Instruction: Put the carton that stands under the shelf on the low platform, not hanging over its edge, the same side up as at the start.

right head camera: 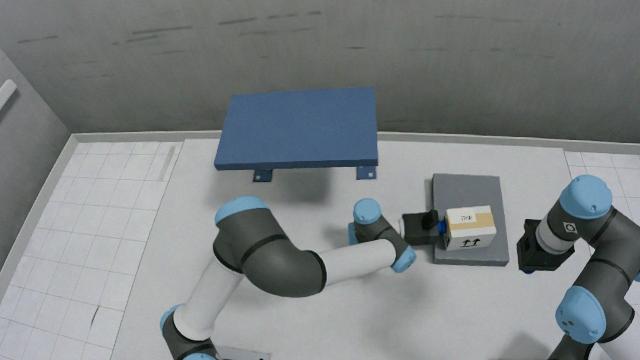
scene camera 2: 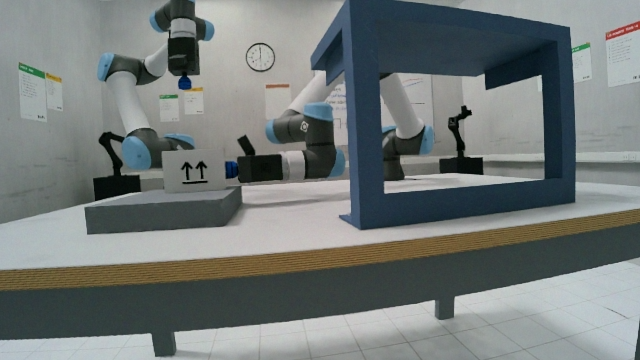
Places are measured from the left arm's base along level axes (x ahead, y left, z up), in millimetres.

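Pixels of known places: left hand, tool point: [scene camera 2: 218, 170]; right hand, tool point: [scene camera 2: 185, 88]; left arm's base, link origin: [scene camera 2: 387, 179].
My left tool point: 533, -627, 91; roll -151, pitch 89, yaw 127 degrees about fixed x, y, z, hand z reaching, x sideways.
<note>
For each thing: its middle in the pictures, then the offset to it from my left tool point, as dx, dy, dz. Level surfaces: height alone.
- carton, body centre: [scene camera 2: 196, 170] [right head camera: 468, 228] -7, -54, +5
- low grey platform, body centre: [scene camera 2: 180, 204] [right head camera: 468, 218] +69, -76, -67
- blue shelf, body centre: [scene camera 2: 436, 122] [right head camera: 305, 158] +178, +469, +80
- white table, surface height: dz -91
The carton [right head camera: 470, 227] [scene camera 2: 194, 171], white with a tan tape strip and two black arrows pointing up, is upright over the low grey platform [right head camera: 465, 189] [scene camera 2: 155, 221], within its outline in the right head camera. It appears to rest on it; a thin gap cannot be ruled out. My left gripper [right head camera: 442, 227] [scene camera 2: 231, 169] is horizontal, its blue suction cup pressed on the carton's side and shut on it. My right gripper [right head camera: 528, 271] [scene camera 2: 185, 82] points down, high above the table, with nothing on its cup. The blue shelf [right head camera: 300, 129] [scene camera 2: 365, 125] stands apart from the platform.
The left arm reaches low over the white table [right head camera: 320, 325] [scene camera 2: 295, 225] between the shelf and the platform. In the right head camera, the right arm is beside the platform's right edge. A grey wall [right head camera: 320, 60] rises behind the table.
</note>
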